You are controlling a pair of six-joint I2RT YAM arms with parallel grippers.
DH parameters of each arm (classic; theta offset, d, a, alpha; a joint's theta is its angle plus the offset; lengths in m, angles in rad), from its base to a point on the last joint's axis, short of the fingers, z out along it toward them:
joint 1: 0 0.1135 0.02 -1.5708
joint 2: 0 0 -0.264 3.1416
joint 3: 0.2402 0 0.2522 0
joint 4: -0.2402 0 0.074 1.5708
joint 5: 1.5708 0 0 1.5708
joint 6: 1.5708 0.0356 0 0
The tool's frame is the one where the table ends.
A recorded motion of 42 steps. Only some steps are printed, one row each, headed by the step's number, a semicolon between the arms.
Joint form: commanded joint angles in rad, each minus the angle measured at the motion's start. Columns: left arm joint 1, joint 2, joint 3, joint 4, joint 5, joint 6; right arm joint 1, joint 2, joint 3, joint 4, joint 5, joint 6.
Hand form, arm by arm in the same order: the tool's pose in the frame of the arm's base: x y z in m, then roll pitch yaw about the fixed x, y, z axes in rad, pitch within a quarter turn. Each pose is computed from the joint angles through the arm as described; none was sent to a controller.
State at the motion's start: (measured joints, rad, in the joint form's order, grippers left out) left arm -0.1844 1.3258 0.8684 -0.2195 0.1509 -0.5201; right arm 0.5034 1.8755 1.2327 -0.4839 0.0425 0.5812
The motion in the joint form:
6: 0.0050 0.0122 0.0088 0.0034 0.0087 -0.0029; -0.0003 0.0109 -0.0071 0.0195 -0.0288 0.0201
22: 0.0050 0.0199 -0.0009 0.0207 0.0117 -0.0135; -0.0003 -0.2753 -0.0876 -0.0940 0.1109 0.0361
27: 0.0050 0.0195 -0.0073 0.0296 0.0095 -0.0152; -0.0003 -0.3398 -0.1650 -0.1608 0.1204 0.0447
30: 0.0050 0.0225 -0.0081 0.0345 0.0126 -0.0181; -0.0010 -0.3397 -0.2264 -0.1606 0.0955 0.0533
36: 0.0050 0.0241 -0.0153 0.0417 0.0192 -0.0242; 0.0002 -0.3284 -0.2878 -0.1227 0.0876 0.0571
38: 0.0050 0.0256 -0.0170 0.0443 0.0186 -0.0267; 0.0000 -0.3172 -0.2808 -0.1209 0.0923 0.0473
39: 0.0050 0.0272 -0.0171 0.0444 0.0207 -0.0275; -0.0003 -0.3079 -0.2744 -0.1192 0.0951 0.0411
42: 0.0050 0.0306 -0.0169 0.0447 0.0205 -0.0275; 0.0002 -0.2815 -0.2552 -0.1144 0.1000 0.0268
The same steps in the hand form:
6: 0.2846 -0.0574 0.2468 -2.4860 0.6759 -2.6367; 0.3326 0.1825 0.1626 2.8882 0.3708 2.9925
22: 0.2855 -0.0576 0.2430 -2.4776 0.6681 -2.6273; 0.2918 0.1544 0.2298 2.9219 0.5163 2.9268
27: 0.2853 -0.0575 0.2418 -2.4755 0.6702 -2.6232; 0.2697 0.1418 0.2225 2.9834 0.4596 2.9436
30: 0.2859 -0.0577 0.2411 -2.4709 0.6680 -2.6210; 0.2607 0.1376 0.2046 3.0036 0.3968 2.9539
36: 0.2855 -0.0579 0.2389 -2.4645 0.6603 -2.6185; 0.2547 0.1351 0.1859 3.0197 0.3647 2.9605
38: 0.2857 -0.0579 0.2382 -2.4638 0.6585 -2.6160; 0.2569 0.1360 0.1849 3.0287 0.3668 2.9710
39: 0.2859 -0.0580 0.2377 -2.4634 0.6559 -2.6169; 0.2588 0.1368 0.1842 3.0341 0.3682 2.9774
42: 0.2863 -0.0581 0.2369 -2.4659 0.6538 -2.6183; 0.2641 0.1397 0.1824 3.0451 0.3705 2.9934

